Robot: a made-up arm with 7 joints.
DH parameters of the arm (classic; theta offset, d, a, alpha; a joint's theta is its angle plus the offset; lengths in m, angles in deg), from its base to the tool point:
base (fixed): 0 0 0 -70
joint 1: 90 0 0 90
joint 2: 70 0 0 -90
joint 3: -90 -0.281 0.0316 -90
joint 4: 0 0 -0.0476 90
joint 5: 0 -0.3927 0 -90
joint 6: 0 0 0 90
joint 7: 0 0 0 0
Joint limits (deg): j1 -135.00..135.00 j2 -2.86..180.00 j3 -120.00..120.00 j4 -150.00..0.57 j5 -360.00..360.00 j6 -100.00..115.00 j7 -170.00..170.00
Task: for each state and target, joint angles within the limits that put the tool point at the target. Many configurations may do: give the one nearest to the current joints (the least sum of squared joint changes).
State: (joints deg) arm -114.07 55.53 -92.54 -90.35 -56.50 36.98 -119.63
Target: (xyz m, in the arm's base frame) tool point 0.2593 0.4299 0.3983
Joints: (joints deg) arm -124.59 106.62 -82.67 -52.17 -56.50 36.98 -119.63
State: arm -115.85 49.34 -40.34 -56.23 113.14 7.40 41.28
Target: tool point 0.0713 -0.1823 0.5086
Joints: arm -130.59 52.16 -30.43 -87.62 113.14 7.40 41.28
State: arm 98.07 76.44 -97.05 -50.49 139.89 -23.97 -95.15
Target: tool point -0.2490 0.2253 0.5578
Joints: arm 135.00 82.04 -119.65 -46.40 139.89 -23.97 -95.15
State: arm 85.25 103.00 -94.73 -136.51 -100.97 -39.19 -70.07
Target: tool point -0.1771 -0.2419 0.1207
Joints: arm 109.27 68.68 -113.11 -139.48 -100.97 -39.19 -70.07
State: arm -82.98 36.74 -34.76 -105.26 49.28 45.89 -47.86
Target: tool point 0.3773 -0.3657 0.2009
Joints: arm -90.94 20.44 -42.09 -82.37 49.28 45.89 -47.86
